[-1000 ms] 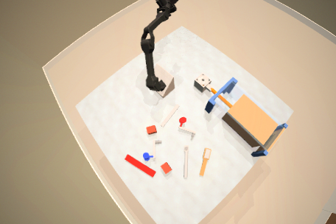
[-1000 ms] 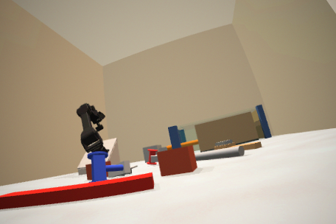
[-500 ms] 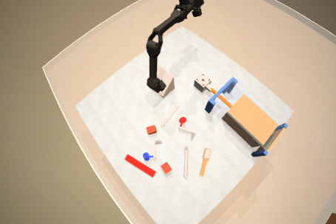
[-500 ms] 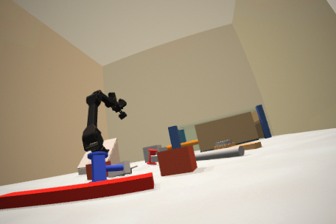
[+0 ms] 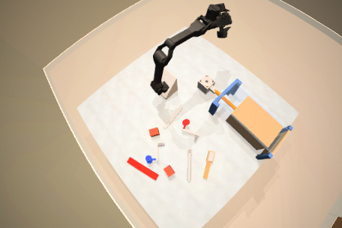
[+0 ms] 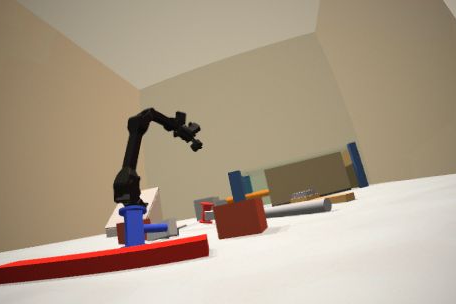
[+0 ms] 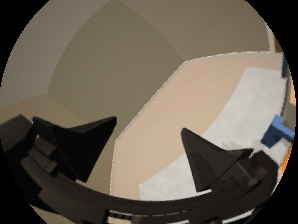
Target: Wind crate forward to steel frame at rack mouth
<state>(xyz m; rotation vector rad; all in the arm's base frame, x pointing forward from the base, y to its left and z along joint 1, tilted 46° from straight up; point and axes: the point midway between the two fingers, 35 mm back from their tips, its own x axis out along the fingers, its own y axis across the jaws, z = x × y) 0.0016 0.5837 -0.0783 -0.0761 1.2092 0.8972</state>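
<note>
My gripper tip is now 300 mm short of the winch handle, 550 mm to the left of it and 410 mm above it. Also, from my gripper tip: grey winch 90 mm ahead, 240 mm to the right, 400 mm below; red knob 250 mm ahead, 540 mm to the right, 410 mm below; blue frame post 270 mm ahead, 220 mm to the right, 330 mm below.
</note>
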